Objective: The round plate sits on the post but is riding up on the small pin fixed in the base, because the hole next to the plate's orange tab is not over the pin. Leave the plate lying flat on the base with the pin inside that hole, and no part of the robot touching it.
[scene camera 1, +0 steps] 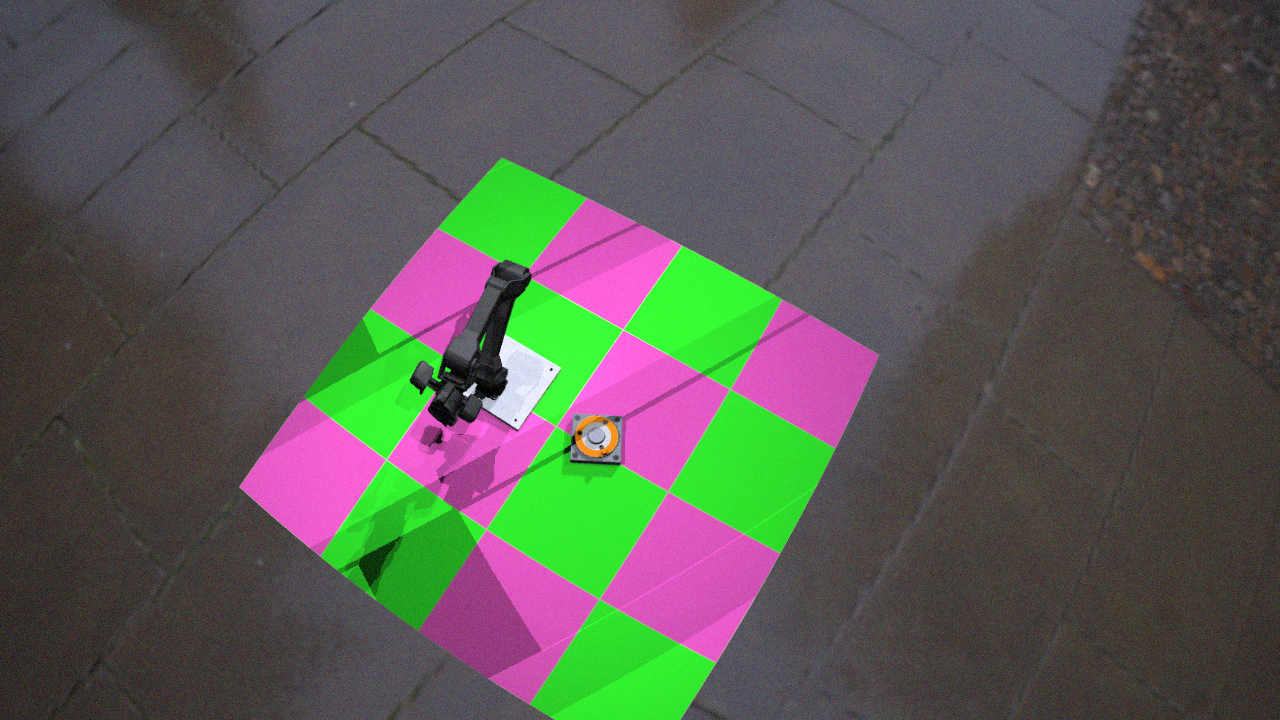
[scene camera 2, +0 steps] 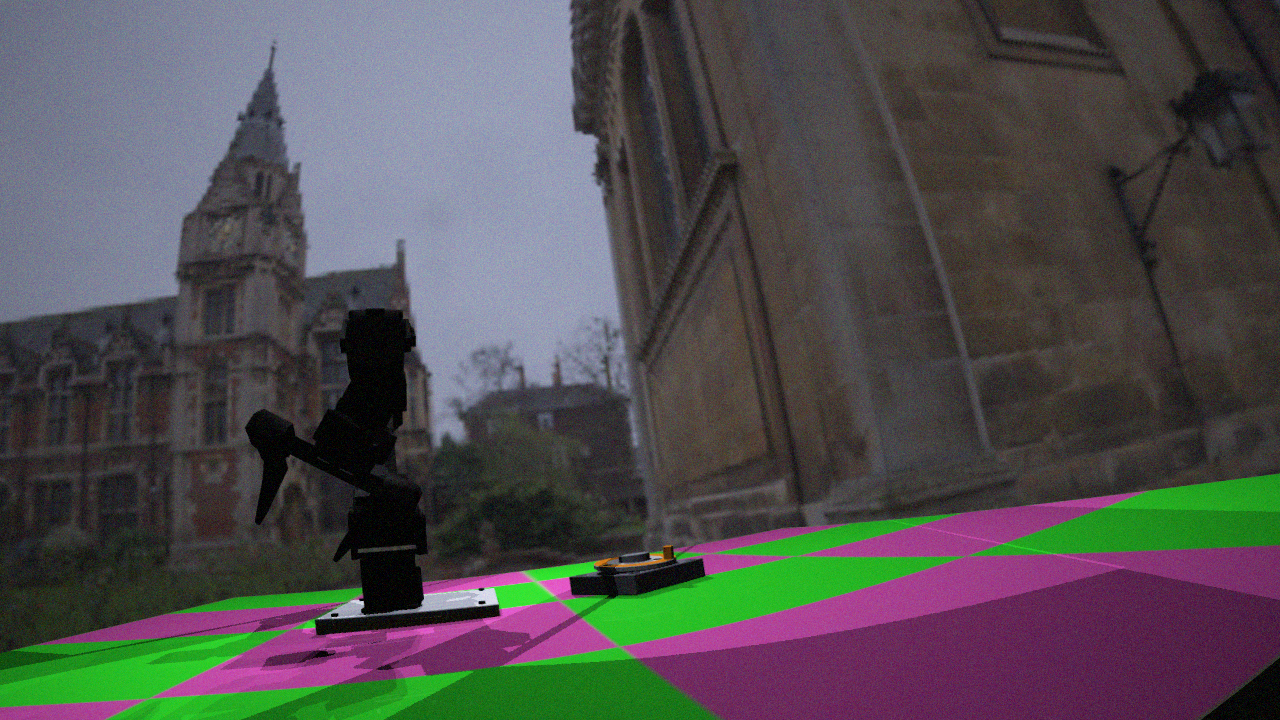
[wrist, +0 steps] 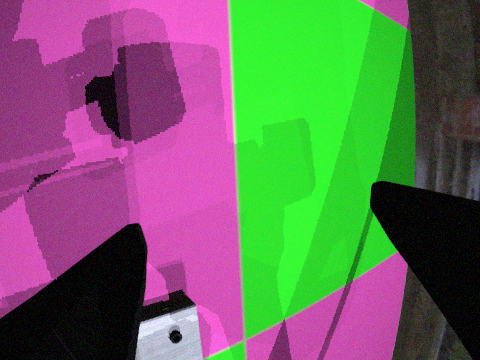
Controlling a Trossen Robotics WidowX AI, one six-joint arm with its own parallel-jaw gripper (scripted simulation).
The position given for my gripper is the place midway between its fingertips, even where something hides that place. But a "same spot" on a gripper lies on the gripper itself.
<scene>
my gripper: scene camera 1; scene camera 2; wrist 262,215
same spot on my gripper: (scene camera 2: 274,454) = (scene camera 1: 421,389)
same spot on square base: (scene camera 1: 576,456) = (scene camera 2: 636,572)
</scene>
